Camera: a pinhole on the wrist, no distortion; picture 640 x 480 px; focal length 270.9 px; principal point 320.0 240.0 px. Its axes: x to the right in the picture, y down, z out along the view. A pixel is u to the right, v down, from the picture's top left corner.
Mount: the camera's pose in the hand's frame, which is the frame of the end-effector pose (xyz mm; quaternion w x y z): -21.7 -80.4 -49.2 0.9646 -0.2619 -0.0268 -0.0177
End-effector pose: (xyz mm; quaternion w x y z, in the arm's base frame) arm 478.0 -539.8 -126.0 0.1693 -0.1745 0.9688 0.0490
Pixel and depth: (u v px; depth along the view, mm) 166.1 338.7 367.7
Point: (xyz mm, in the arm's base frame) 667.3 -223.4 -210.9
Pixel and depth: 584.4 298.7 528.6
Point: 78.4 -377.0 -636.7
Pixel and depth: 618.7 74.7 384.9
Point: 315.0 -684.6 -658.7
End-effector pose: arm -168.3 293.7 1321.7 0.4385 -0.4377 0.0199 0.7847
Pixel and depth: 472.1 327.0 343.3
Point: -471.7 372.7 1267.8
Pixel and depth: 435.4 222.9 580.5
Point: -663.5 519.3 1417.8
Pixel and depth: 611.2 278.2 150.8
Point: -260.8 410.4 1272.1
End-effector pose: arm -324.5 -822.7 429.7 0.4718 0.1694 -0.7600 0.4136
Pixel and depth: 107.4 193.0 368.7
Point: -360.9 -1055.4 60.6
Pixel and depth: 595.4 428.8 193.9
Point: -530.7 -770.1 504.1
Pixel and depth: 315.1 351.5 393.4
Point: -593.0 -836.2 232.1
